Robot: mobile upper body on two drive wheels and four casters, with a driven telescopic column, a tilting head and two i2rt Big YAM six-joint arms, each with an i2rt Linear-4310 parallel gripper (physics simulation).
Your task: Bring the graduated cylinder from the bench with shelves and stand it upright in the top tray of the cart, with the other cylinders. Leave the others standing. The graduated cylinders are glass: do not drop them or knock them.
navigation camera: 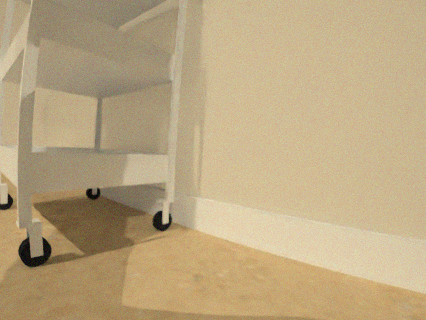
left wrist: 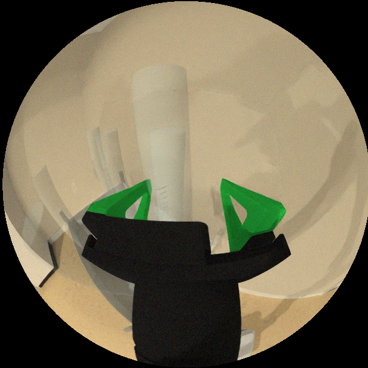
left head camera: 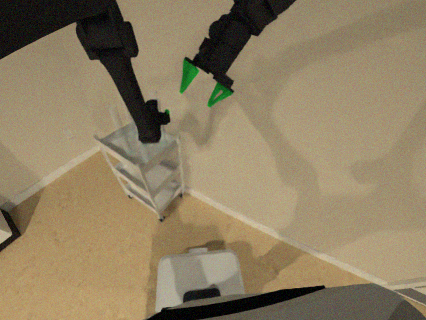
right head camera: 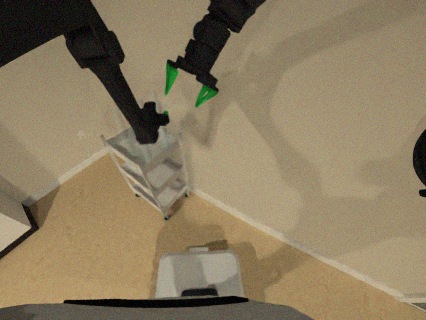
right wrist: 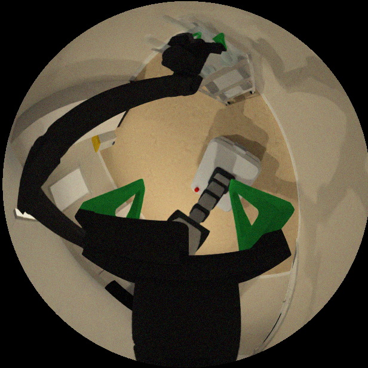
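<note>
A tall clear graduated cylinder stands between the parted fingers of my left gripper, nearer the picture-left finger; its base is hidden by the gripper. My left gripper is open, over the top tray of the white cart. Other cylinders, among them one slim cylinder and another farther left, show faintly at picture left in the left wrist view. My right gripper is open and empty, well away from the cart in the right wrist view.
The wall rises close beside the cart. A white and grey wheeled base stands on the floor below the cart in the head views. A pale box-like unit is at picture left. A yellow item shows in the right wrist view.
</note>
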